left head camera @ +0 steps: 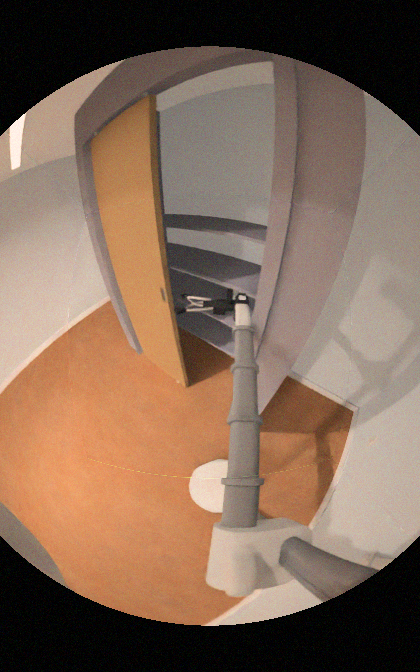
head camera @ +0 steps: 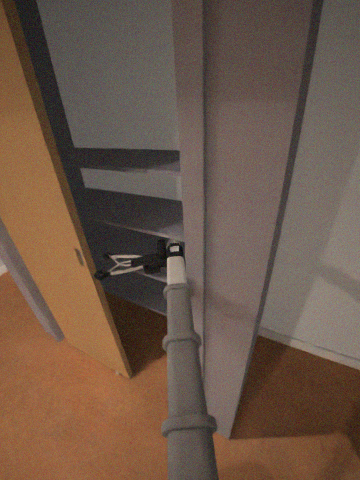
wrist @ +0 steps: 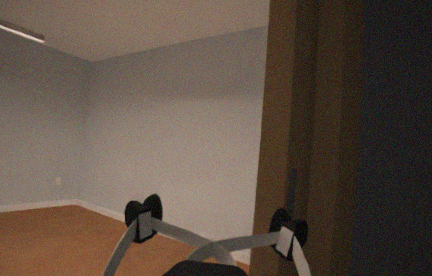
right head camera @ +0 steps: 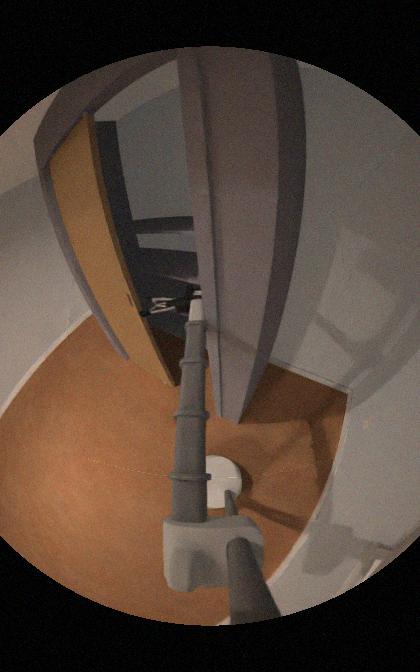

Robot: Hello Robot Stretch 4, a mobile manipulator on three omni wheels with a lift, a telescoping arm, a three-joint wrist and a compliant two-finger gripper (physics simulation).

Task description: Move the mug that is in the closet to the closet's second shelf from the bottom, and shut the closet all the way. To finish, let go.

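Frame: origin at the robot's base, x ahead, y left, z up, level; centimetres.
Seen in the pictures: gripper, fingertip midpoint: point(head camera: 98, 266) point(wrist: 216, 217).
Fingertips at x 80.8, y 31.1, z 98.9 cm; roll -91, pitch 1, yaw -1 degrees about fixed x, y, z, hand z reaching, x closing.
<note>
A point is followed by its place in that frame.
The closet point(head camera: 245, 200) {x 51.7, y -15.1, z 134.7 cm} point(left head camera: 325, 200) point(right head camera: 242, 175) stands ahead with its orange door point(head camera: 55, 225) {x 91.5, y 48.0, z 113.1 cm} point(left head camera: 130, 240) point(right head camera: 87, 225) part open on the left. My gripper point(head camera: 104, 265) {x 80.8, y 31.1, z 98.9 cm} point(left head camera: 182, 303) point(right head camera: 144, 307) point(wrist: 216, 217) {x 80.8, y 31.1, z 98.9 cm} is open and empty, in the doorway at the height of the lower shelves. Its fingers point left at the door's free edge. In the wrist view the door point(wrist: 277, 125) {x 87.1, y 36.7, z 108.9 cm} rises behind the right fingertip; whether they touch I cannot tell. The mug is mostly hidden behind my wrist; a small pale rim just above the wrist in the head camera view may be part of it.
Dark shelves point(head camera: 135, 210) {x 132.3, y 21.9, z 98.8 cm} point(left head camera: 215, 262) span the closet behind my gripper. The closet's right side panel runs close along my extended arm point(head camera: 182, 360) {x 33.2, y 0.3, z 110.7 cm} point(left head camera: 244, 400) point(right head camera: 192, 390). A wall point(head camera: 330, 225) {x 100.1, y -77.7, z 97.4 cm} stands to the right. A white round base point(left head camera: 207, 487) point(right head camera: 222, 482) is on the floor below the arm.
</note>
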